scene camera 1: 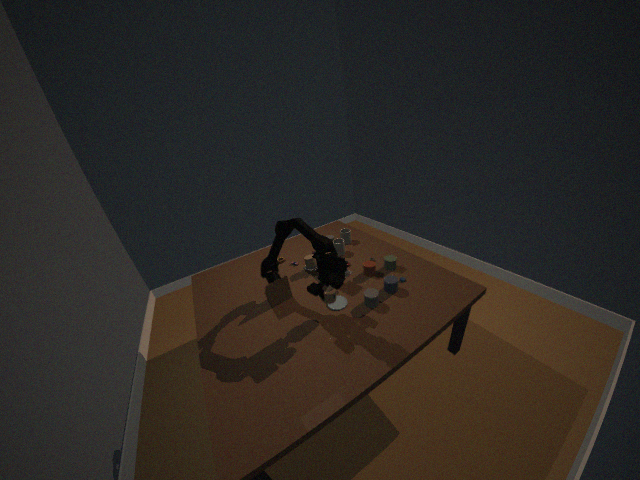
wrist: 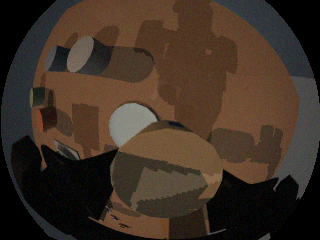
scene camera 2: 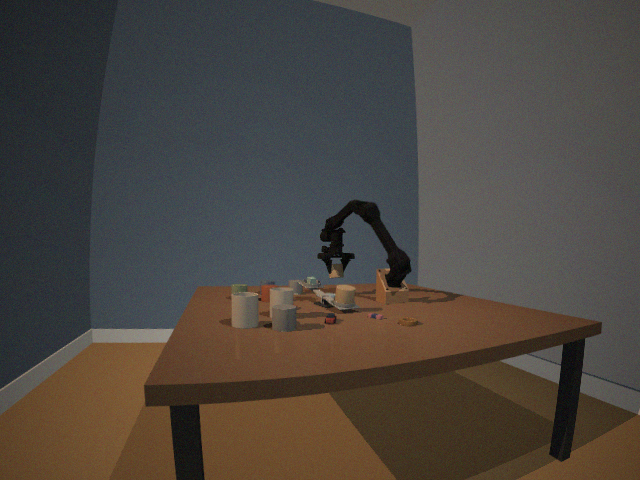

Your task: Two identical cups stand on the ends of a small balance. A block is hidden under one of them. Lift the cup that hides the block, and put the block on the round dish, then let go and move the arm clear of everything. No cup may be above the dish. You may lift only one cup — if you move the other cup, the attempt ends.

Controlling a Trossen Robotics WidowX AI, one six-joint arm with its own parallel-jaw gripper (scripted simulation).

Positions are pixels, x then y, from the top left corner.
Labels:
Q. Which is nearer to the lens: the tan cup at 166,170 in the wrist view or the grey cylinder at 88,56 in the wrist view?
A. The tan cup.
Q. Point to a round dish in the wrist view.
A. At 129,119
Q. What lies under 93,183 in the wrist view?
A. The gripper.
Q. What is the gripper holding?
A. A tan cup.

